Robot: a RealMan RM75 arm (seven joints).
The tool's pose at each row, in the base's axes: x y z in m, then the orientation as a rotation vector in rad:
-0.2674, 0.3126, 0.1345, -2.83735, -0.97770, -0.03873
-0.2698, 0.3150, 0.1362, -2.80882, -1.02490, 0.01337
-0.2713, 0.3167, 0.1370, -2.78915, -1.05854, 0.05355
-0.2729, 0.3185, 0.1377, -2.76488, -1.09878, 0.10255
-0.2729, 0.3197, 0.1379, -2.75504, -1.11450, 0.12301
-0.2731, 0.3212, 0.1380, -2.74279, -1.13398, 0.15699
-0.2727, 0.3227, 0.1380, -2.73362, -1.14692, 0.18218
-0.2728, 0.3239, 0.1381, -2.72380, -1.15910, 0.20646
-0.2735, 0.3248, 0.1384, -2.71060, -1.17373, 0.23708
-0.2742, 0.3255, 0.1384, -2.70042, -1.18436, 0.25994
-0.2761, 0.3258, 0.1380, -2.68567, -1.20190, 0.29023
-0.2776, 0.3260, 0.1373, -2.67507, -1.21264, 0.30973
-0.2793, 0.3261, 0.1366, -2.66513, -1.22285, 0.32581
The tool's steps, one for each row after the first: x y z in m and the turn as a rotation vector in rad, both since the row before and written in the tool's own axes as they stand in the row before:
-0.0003, -0.0036, -0.0013, 0.02324, -0.03122, -0.03330
0.0000, -0.0024, -0.0005, 0.01565, -0.02488, -0.02354
0.0000, -0.0025, -0.0003, 0.01840, -0.03072, -0.02838
0.0008, -0.0009, 0.0000, 0.00742, -0.01291, -0.01113
0.0009, -0.0012, 0.0001, 0.01072, -0.02162, -0.01331
0.0013, -0.0008, 0.0001, 0.00827, -0.01586, -0.00899
0.0008, -0.0009, 0.0001, 0.00869, -0.01507, -0.00880
0.0002, -0.0012, -0.0001, 0.01160, -0.01880, -0.01092
0.0000, -0.0010, 0.0002, 0.00882, -0.01402, -0.00809
-0.0010, -0.0015, 0.0009, 0.01103, -0.01915, -0.01314
-0.0008, -0.0010, 0.0011, 0.00804, -0.01202, -0.00853
-0.0009, -0.0011, 0.0011, 0.00693, -0.00996, -0.00823

